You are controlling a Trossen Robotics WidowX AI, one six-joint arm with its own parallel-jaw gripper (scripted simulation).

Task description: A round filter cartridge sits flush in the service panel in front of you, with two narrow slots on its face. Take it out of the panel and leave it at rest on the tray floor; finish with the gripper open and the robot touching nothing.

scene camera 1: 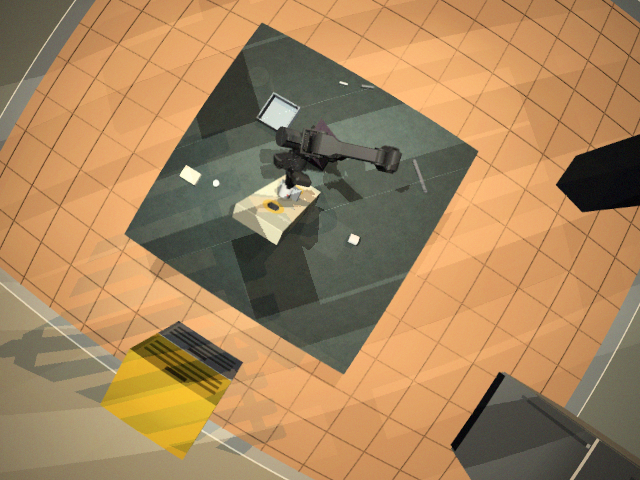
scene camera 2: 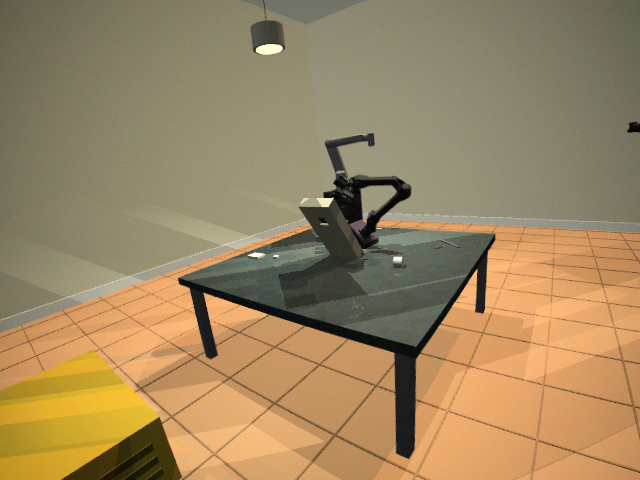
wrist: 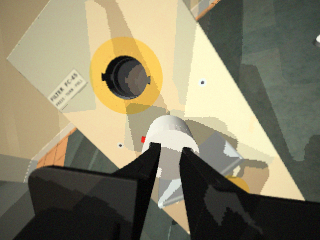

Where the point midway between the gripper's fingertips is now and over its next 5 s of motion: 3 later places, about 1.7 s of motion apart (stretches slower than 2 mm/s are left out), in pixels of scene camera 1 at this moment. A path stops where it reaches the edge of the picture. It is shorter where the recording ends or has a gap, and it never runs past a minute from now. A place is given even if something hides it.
My gripper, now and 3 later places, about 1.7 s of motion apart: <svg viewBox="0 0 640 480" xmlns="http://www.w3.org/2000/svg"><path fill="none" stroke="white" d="M286 188L287 184L287 192L267 170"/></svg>
